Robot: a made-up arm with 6 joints.
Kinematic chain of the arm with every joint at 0, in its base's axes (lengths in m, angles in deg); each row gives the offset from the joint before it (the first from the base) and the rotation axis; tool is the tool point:
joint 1: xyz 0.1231 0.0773 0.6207 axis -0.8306 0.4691 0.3
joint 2: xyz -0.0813 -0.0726 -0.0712 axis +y
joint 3: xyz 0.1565 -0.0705 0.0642 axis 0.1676 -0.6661 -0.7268
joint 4: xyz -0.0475 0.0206 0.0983 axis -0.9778 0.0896 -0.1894
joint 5: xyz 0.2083 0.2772 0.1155 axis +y
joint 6: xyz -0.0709 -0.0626 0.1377 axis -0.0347 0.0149 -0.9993
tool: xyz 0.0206 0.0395 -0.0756
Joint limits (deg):
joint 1: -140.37..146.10
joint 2: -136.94..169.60
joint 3: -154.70..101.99
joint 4: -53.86..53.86
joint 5: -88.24..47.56
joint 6: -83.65..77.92
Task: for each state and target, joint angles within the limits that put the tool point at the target. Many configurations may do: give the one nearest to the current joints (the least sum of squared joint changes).
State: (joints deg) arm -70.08 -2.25 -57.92 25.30 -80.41 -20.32
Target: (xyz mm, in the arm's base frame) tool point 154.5 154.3 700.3
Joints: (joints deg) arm -78.57 -19.38 -50.27 39.52 -81.11 -25.23
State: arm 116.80 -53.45 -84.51 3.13 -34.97 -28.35
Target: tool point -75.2 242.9 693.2
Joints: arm 109.85 -29.55 -115.44 3.40 -40.51 -40.86
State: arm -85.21 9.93 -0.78 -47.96 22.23 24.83
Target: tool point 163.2 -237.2 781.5
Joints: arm -97.73 18.83 -10.85 -9.07 -5.96 28.50
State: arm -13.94 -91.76 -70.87 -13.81 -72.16 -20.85
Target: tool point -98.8 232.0 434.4
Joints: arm -7.42 -125.22 -101.59 -1.18 -70.11 -25.12
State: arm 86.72 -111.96 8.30 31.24 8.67 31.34
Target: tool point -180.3 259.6 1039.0
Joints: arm 95.47 -119.25 50.94 44.40 19.24 37.29
